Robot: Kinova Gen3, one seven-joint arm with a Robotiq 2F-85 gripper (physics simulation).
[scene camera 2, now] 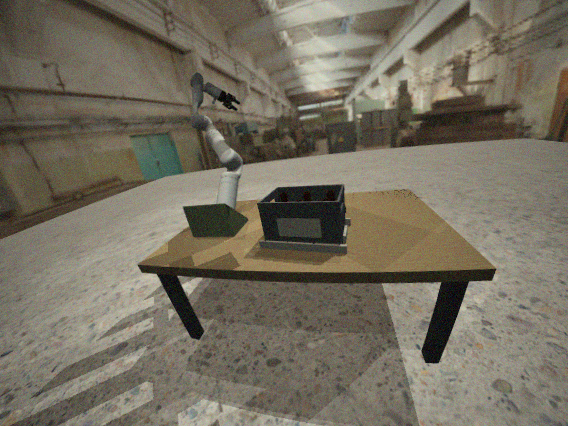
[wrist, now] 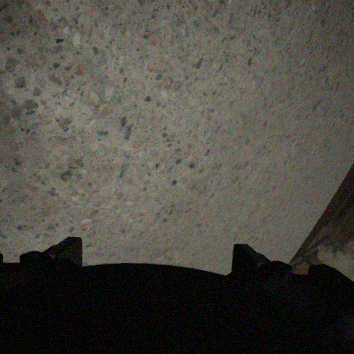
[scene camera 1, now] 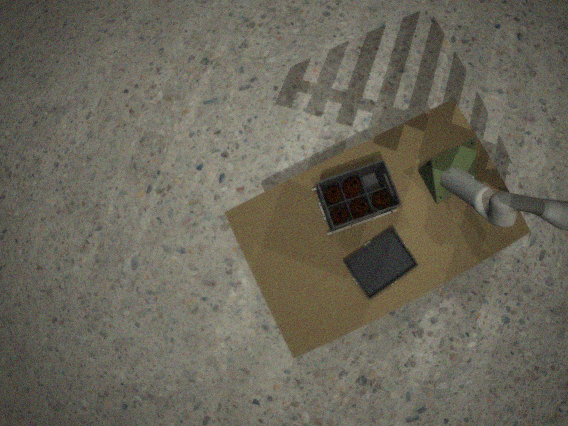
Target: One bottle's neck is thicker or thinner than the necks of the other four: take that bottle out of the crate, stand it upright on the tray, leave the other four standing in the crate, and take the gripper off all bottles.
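Pixels of known places: gripper, fingertip midpoint: (scene camera 2: pixel 238 106) (wrist: pixel 156 258); arm's base, origin of the base link: (scene camera 2: pixel 225 213) (scene camera 1: pixel 449 177).
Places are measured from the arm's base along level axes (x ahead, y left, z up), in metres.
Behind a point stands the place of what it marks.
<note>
The dark crate (scene camera 1: pixel 325 212) {x 0.540, y -0.069, z 0.011 m} (scene camera 2: pixel 270 222) {x 0.296, y -0.162, z 0.028 m} stands on the table, with six compartments. Brown bottles stand upright in all compartments but one; the one toward the robot's base on the far side from the tray is empty. In scene camera 2 dark bottle necks (scene camera 2: pixel 306 195) {x 0.409, y -0.047, z 0.081 m} show inside the crate's rim. Which neck differs cannot be told. The dark flat tray (scene camera 1: pixel 380 262) {x 0.402, y 0.208, z -0.069 m} lies beside the crate with no bottle on it; it does not show in scene camera 2. My gripper (scene camera 2: pixel 236 103) {x -0.160, y 0.673, z 0.541 m} (wrist: pixel 156 258) {x -0.160, y 0.673, z 0.541 m} is open and empty, high above the table and away from the crate.
A green wedge-shaped block (scene camera 1: pixel 437 192) {x 0.065, y 0.035, z -0.027 m} (scene camera 2: pixel 215 221) {x 0.011, y -0.096, z 0.003 m} stands at the arm's base. Light strips (scene camera 2: pixel 302 246) {x 0.405, y -0.181, z -0.055 m} run along the crate's foot. The wooden table (scene camera 1: pixel 300 300) {x 0.775, y 0.228, z -0.074 m} (scene camera 2: pixel 400 240) {x 0.730, y -0.107, z -0.074 m} bears crate, tray and arm. The wrist view shows speckled floor (wrist: pixel 150 125).
</note>
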